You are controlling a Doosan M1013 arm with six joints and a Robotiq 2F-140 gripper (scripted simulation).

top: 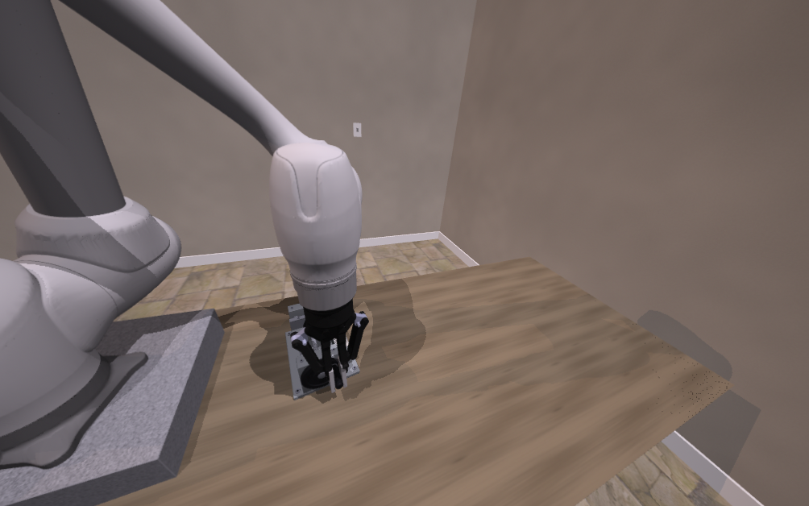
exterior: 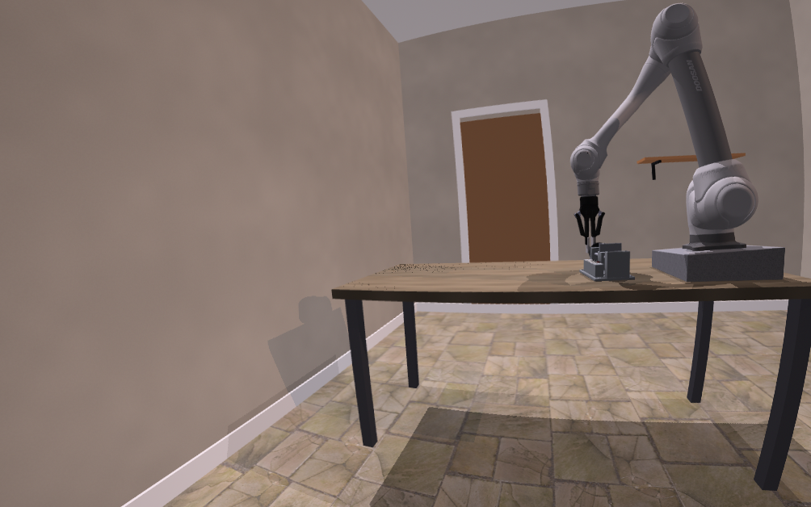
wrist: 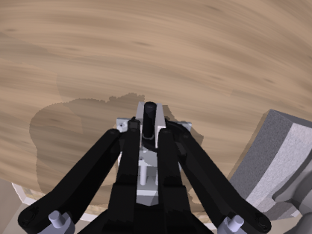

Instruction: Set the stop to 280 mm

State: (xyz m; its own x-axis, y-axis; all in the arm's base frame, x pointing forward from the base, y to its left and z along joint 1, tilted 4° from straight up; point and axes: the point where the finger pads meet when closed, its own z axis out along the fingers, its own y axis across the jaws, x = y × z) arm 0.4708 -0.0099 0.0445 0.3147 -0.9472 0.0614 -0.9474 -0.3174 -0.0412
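My gripper is now 2 cm to the right of the handwheel, 2 cm above it and 1 cm past it.
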